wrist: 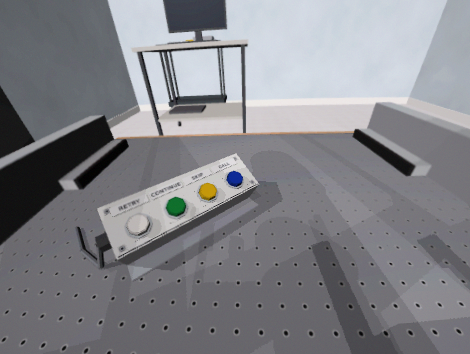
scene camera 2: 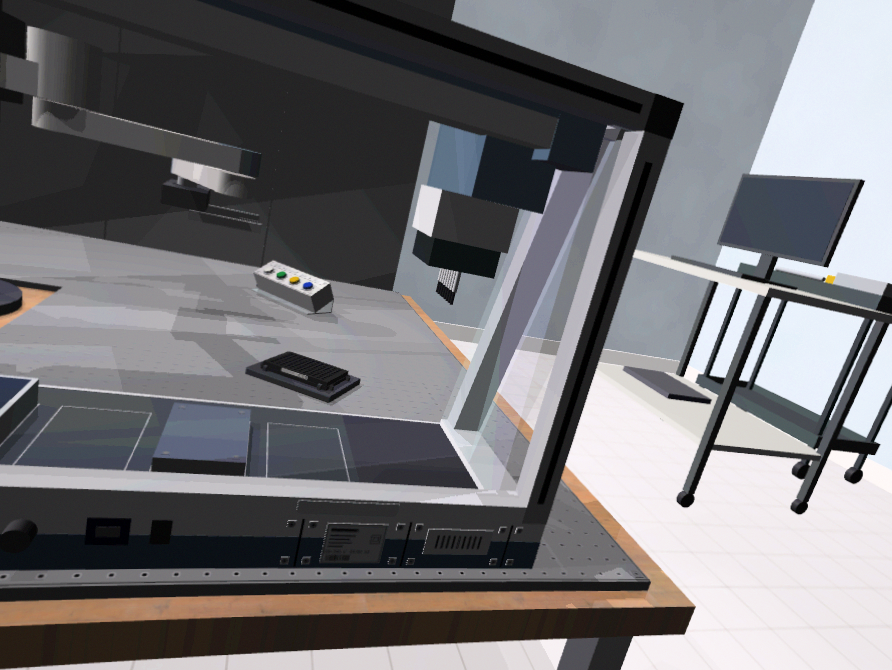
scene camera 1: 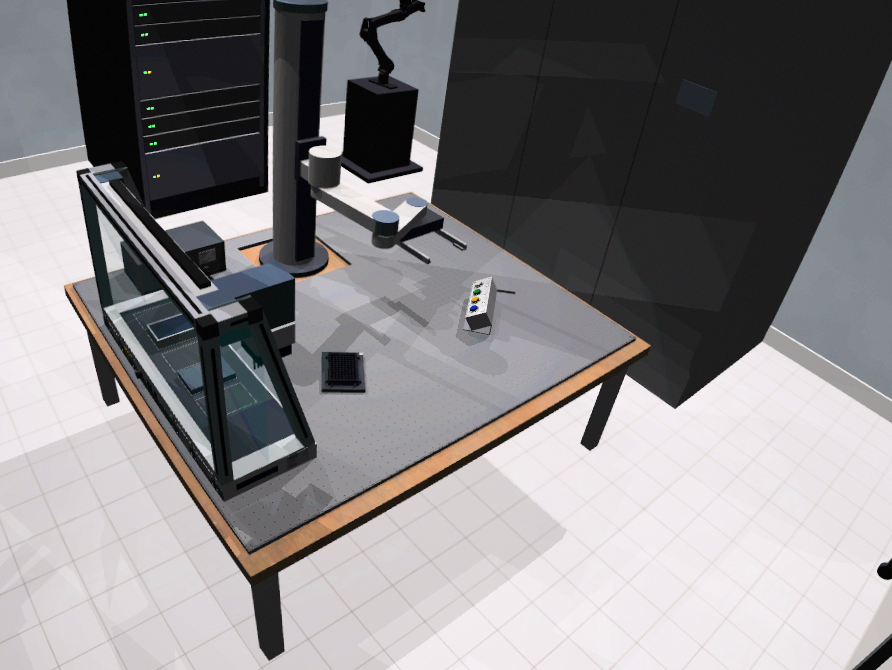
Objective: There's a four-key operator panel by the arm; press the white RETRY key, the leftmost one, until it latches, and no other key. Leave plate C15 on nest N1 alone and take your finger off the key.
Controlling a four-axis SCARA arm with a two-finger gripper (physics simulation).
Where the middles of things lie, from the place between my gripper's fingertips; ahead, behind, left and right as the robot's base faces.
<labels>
The black flat tray (scene camera 1: 342, 367) is 470 mm to the right of my hand, 180 mm below it and 110 mm ahead of it.
</labels>
